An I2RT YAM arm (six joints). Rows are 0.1 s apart.
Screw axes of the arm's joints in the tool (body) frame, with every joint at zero. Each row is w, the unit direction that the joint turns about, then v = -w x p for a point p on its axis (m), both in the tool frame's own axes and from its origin. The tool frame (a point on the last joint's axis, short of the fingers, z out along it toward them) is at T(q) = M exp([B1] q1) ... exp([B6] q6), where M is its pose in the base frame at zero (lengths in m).
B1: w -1 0 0 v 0 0.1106 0
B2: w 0 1 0 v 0.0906 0 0.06
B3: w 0 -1 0 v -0.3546 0 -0.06
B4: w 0 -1 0 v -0.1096 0 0
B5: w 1 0 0 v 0 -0.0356 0
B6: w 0 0 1 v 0 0 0
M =
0 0 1 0.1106
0 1 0 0
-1 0 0 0.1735
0 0 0 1
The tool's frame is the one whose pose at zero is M.
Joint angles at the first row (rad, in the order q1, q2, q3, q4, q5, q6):
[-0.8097, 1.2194, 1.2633, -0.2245, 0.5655, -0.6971]
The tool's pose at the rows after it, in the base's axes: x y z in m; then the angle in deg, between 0 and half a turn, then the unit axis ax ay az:
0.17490 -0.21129 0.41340 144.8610 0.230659 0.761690 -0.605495
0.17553 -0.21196 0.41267 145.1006 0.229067 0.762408 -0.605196
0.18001 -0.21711 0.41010 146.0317 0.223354 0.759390 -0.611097
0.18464 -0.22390 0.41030 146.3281 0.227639 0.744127 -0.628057
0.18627 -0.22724 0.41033 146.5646 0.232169 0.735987 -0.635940
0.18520 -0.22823 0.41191 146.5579 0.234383 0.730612 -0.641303
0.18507 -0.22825 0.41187 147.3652 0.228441 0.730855 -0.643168
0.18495 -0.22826 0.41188 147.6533 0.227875 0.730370 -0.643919
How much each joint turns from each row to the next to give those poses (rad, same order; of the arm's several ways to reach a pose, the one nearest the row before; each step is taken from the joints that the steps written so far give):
[0.0000, 0.0000, 0.0000, 0.0004, 0.0004, -0.0004]
[0.0000, 0.0031, 0.0000, 0.0004, 0.0004, -0.0035]
[0.0000, 0.0217, 0.0000, 0.0293, 0.0103, -0.0240]
[-0.0019, 0.0256, 0.0000, 0.0676, 0.0263, -0.0240]
[-0.0023, 0.0118, -0.0001, 0.0313, 0.0153, -0.0088]
[-0.0045, 0.0000, 0.0001, 0.0152, 0.0042, -0.0069]
[-0.0001, 0.0000, -0.0001, -0.0004, 0.0034, -0.0179]
[0.0000, 0.0000, 0.0000, 0.0000, 0.0034, -0.0042]

